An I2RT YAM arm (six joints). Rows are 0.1 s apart.
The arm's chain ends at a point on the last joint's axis. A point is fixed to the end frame.
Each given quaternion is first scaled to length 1.
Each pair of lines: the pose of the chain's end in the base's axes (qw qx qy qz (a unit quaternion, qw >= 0); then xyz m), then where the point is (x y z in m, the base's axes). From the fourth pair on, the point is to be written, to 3 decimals.
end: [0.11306 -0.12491 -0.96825 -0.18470 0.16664 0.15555 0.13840]
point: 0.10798 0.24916 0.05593
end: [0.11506 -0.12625 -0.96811 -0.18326 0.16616 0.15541 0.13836]
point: 0.10726 0.24891 0.05593
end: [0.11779 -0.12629 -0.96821 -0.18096 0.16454 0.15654 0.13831]
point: 0.10502 0.24964 0.05587
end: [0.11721 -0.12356 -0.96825 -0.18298 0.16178 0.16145 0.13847]
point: 0.102 0.255 0.056
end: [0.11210 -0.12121 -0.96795 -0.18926 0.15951 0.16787 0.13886]
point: 0.101 0.262 0.057
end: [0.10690 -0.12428 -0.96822 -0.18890 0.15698 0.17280 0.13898]
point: 0.100 0.267 0.056
